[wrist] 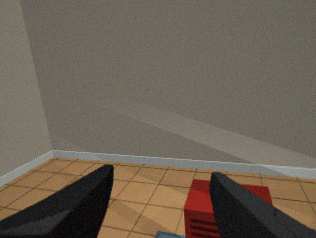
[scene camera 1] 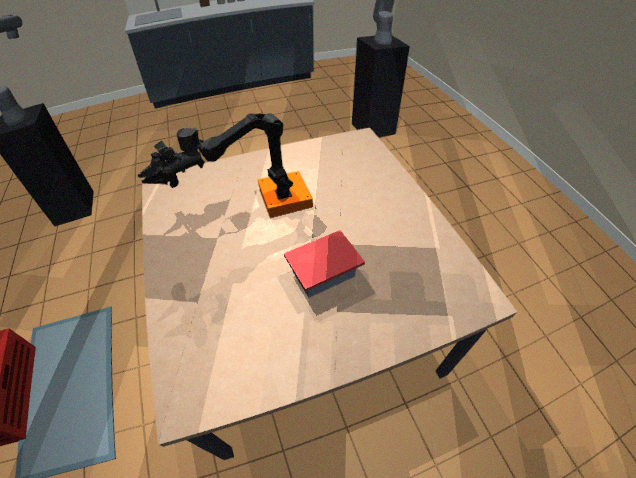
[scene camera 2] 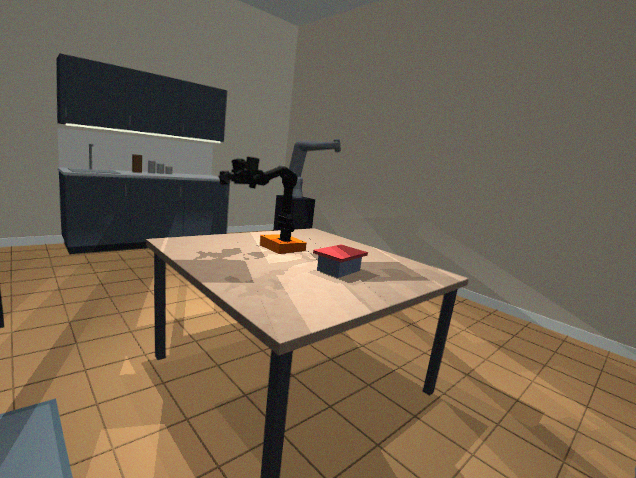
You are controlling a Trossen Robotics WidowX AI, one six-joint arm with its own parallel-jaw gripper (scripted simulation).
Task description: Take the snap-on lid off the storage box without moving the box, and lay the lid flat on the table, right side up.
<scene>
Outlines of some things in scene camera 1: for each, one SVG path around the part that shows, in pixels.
My gripper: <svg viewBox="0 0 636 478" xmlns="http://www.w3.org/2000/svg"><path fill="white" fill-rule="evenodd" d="M160 141L154 145L154 148L159 153L150 153L152 156L151 163L138 174L138 178L145 178L142 182L146 184L167 185L170 182L170 187L174 188L179 185L176 173L185 173L187 169L186 159L181 153L178 154L171 147L167 148L166 144Z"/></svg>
A lid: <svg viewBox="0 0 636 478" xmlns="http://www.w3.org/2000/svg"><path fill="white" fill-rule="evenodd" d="M341 230L284 253L285 259L305 292L365 265L363 258Z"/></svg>
</scene>
